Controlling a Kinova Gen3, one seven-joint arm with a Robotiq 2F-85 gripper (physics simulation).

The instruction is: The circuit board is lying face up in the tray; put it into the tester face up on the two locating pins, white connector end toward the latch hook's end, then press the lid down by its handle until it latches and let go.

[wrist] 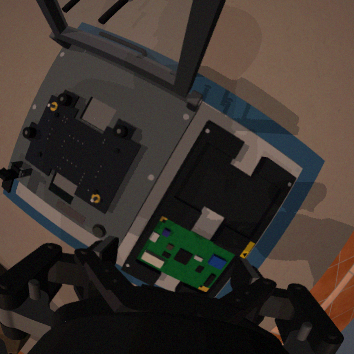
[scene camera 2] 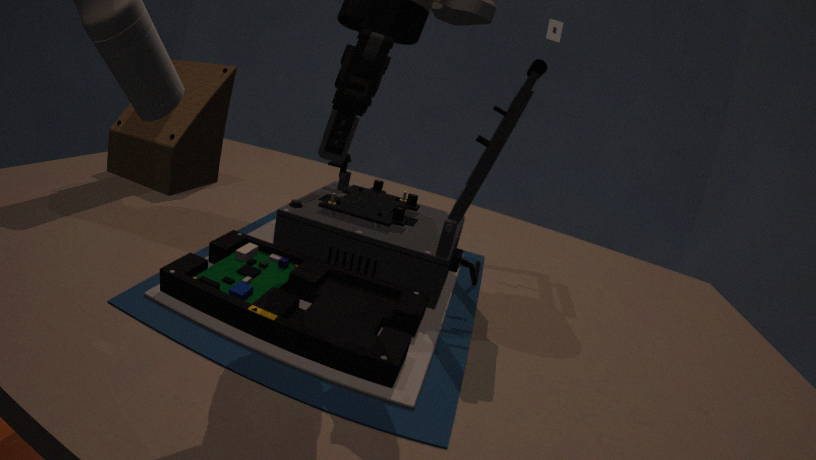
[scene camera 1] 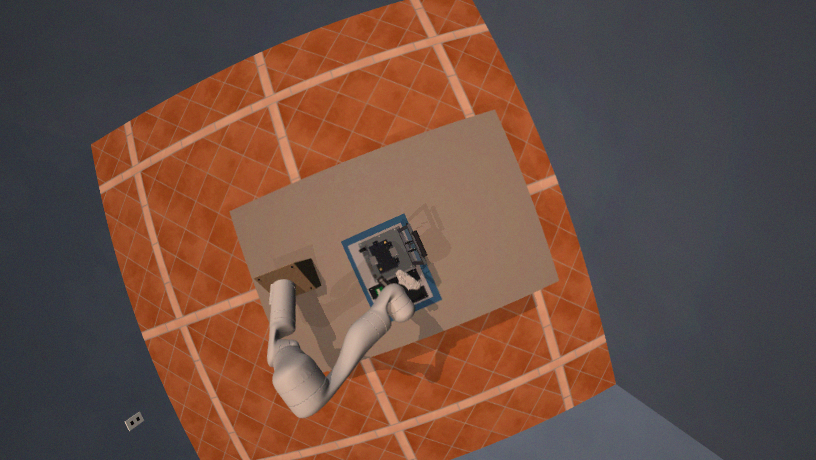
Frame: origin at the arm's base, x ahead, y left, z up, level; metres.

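Seen in the pictures: gripper, between the fingertips: (wrist: 175,261) (scene camera 2: 331,150); arm's base, origin of its link: (scene camera 2: 161,101) (scene camera 1: 284,286).
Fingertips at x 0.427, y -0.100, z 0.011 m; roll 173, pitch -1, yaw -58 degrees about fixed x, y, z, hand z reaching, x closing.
Offsets run from my fingertips to a thing's top centre. "spot": to the spot under its first point. Level surfaces: height alone.
The green circuit board @[dx -0.040, dy -0.048, dz -0.113 m] (scene camera 2: 249,273) (wrist: 185,254) lies face up in one pocket of the black tray @[spot: dx +0.086, dy -0.091, dz -0.115 m] (scene camera 2: 337,348) (wrist: 227,150). Its white connector @[dx -0.069, dy -0.017, dz -0.113 m] (wrist: 152,258) is at the end toward the lower left in the wrist view. The tester @[spot: dx +0.031, dy +0.049, dz -0.096 m] (scene camera 2: 365,251) (wrist: 150,125) stands beside the tray, with a dark board-shaped nest and two gold-based locating pins (wrist: 53,106) (wrist: 95,198) on top. Its lid (scene camera 2: 494,145) (wrist: 200,45) stands raised. The latch hook @[dx -0.088, dy +0.174, dz -0.034 m] (scene camera 2: 344,173) (wrist: 15,174) is on the side opposite the hinge. My gripper (wrist: 175,261) is open and empty above the board's end of the tray.
Tester and tray stand on a white sheet @[spot: dx +0.135, dy -0.038, dz -0.135 m] (scene camera 2: 420,365) over a blue mat @[dz -0.139 m] (scene camera 2: 440,411) (wrist: 307,160). A wedge-shaped wooden block (scene camera 1: 305,274) (scene camera 2: 165,134) carries the arm's base at the table's left. The raised lid is an obstacle on the tester's hinge side.
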